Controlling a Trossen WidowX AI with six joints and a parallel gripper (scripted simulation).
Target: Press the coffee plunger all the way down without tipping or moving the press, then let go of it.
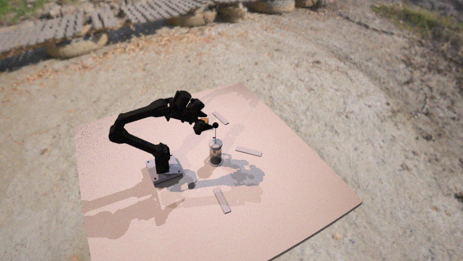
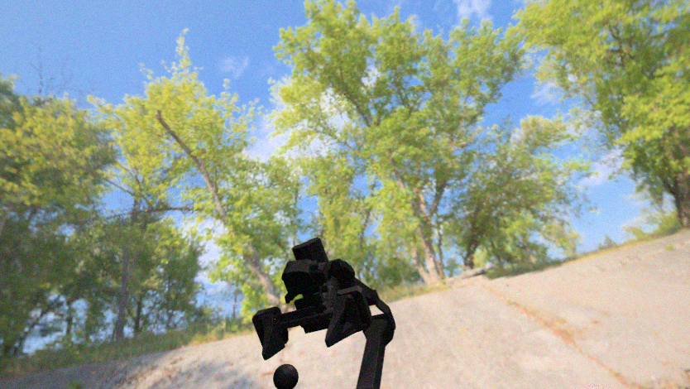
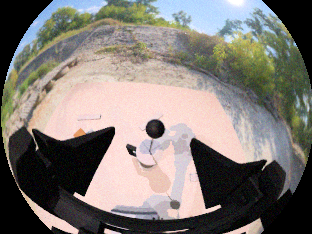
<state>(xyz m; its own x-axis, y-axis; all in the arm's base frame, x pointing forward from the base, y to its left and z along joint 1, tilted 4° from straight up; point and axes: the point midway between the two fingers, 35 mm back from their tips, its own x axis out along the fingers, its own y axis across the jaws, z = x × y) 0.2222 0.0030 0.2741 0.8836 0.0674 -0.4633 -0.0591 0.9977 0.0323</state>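
Now: gripper tip 30 mm short of the coffee press, 20 mm to the right of it and 160 mm above it.
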